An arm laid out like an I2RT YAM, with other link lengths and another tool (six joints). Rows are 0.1 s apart.
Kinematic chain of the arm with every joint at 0, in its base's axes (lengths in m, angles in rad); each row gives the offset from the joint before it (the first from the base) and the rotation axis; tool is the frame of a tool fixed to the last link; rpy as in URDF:
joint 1: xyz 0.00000 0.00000 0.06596 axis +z
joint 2: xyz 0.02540 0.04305 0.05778 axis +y
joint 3: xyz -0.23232 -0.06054 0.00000 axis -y
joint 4: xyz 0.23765 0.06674 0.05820 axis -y
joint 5: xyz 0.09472 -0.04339 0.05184 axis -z
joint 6: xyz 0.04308 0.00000 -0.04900 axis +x
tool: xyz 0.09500 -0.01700 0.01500 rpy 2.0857 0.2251 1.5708
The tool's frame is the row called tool.
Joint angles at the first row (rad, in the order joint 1, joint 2, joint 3, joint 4, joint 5, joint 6):
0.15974 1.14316 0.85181 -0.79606 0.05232 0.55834
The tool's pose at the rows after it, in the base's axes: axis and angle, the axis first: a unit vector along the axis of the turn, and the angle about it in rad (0 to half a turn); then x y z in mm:
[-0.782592 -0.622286 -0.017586 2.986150 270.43 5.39 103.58]
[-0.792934 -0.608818 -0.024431 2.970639 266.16 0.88 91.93]
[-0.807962 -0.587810 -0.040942 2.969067 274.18 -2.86 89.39]
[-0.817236 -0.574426 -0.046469 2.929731 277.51 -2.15 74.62]
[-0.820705 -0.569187 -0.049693 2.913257 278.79 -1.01 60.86]
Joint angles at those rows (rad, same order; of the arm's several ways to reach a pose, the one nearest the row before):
0.09220 1.11530 0.79174 -0.81606 0.02160 0.57215
0.07059 1.10138 0.73784 -0.77626 0.00925 0.59203
0.05525 1.12734 0.73479 -0.72571 0.00922 0.63483
0.04446 1.17642 0.71332 -0.67045 -0.01662 0.67017
0.04295 1.20719 0.67825 -0.60916 -0.02758 0.68718

